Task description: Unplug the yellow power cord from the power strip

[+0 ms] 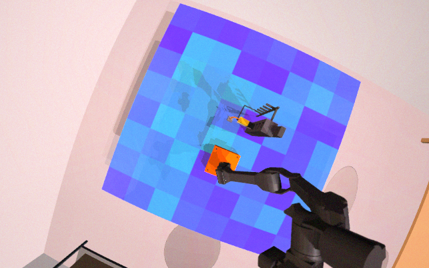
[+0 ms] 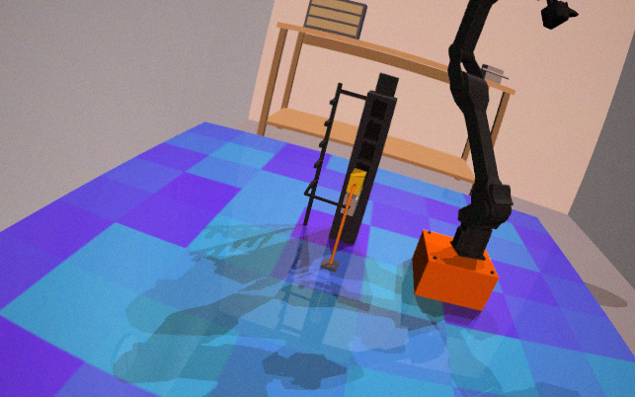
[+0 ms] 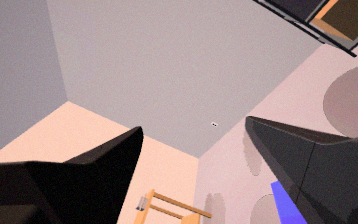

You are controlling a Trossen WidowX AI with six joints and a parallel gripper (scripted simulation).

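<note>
My gripper tip is now 400 mm short of the yellow plug, 80 mm to the right of it and 500 mm above it.
</note>
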